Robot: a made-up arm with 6 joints. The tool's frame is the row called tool.
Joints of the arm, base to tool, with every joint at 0 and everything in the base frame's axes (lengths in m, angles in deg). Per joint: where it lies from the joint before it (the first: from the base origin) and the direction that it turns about. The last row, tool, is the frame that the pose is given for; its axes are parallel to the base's.
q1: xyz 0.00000 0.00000 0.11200 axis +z
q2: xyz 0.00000 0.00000 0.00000 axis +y
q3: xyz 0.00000 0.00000 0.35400 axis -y
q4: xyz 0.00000 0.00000 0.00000 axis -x
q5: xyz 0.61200 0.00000 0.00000 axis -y
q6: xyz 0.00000 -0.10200 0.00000 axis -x
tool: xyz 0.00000 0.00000 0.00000
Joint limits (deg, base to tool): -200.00..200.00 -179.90..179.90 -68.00..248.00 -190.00..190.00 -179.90..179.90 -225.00..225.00
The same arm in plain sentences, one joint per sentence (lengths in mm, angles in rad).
The arm has six revolute joints in a row. What follows holds with every joint at zero, and every direction is one of the base frame's. The first joint lies 112 mm along +z from the base frame's origin and turns about +z, from -3.4907 to 3.4907 rad. The second joint lies at the same point as the first joint and turns about +y, from -3.1398 to 3.1398 rad. The third joint lies 354 mm along +z from the second joint and turns about -y, from -1.1868 to 4.3284 rad. The fourth joint lies at the same point as the third joint and turns about -x, from -3.3161 to 3.3161 rad. The fifth joint lies 612 mm along +x from the fourth joint and turns about -y, from -3.1398 to 3.1398 rad. The sixth joint lies 102 mm along -y from the fifth joint and turns about -x, from -3.927 to 3.927 rad. The tool frame, which is the frame that the pose is given for, lies at the same point as the sixth joint; its axes are parallel to the base frame's.
